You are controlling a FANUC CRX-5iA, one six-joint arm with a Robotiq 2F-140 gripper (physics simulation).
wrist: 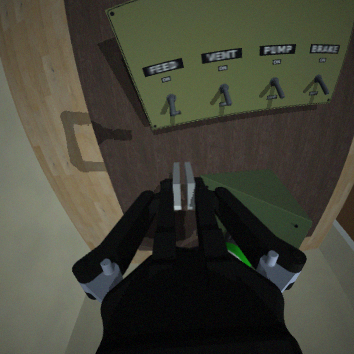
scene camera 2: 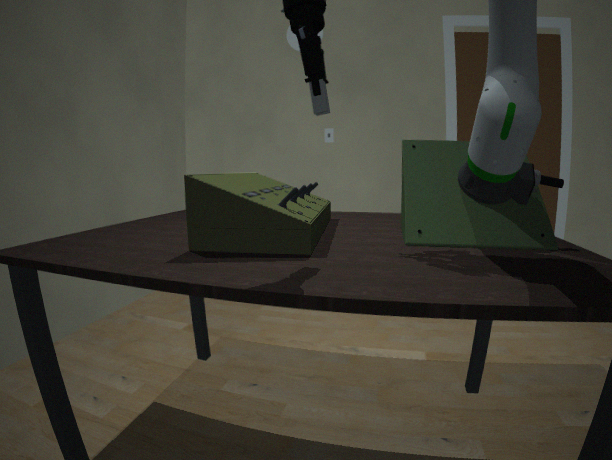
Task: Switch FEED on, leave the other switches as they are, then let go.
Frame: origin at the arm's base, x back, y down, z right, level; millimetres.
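Seen in the pictures: gripper, between the fingertips: (wrist: 181, 171) (scene camera 2: 322, 113); arm's base, origin of its link: (scene camera 2: 486, 181).
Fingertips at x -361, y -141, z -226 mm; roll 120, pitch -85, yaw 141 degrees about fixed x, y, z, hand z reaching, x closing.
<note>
Offsets run from my fingertips to a thing's top centre. Level surfaces: height alone.
The sloped olive switch box (scene camera 2: 250, 230) (wrist: 225, 27) stands on the table. Its FEED lever @(dx -64, dy +154, dz -26 mm) (scene camera 2: 289, 198) (wrist: 172, 104) is leftmost in the wrist view and nearest in the scene view. The VENT lever @(dx -93, dy +154, dz +90 mm) (wrist: 226, 95), PUMP lever @(dx -121, dy +154, dz +207 mm) (wrist: 277, 88) and BRAKE lever @(dx -149, dy +154, dz +324 mm) (wrist: 322, 85) follow to the right. In the scene view all the levers lean toward the box's low edge. My gripper (scene camera 2: 321, 113) (wrist: 181, 171) is shut but for a narrow gap, with nothing between the fingers. It hangs well above the levers, apart from the box.
The green slanted mounting block (scene camera 2: 435, 200) (wrist: 265, 192) stands on the dark table @(dy +282 mm) (scene camera 2: 370, 280) (wrist: 145, 150), to the right of the box in the scene view. The arm's pale grey link (scene camera 2: 500, 130) rises from it. A wall and a brown door (scene camera 2: 547, 100) are behind.
</note>
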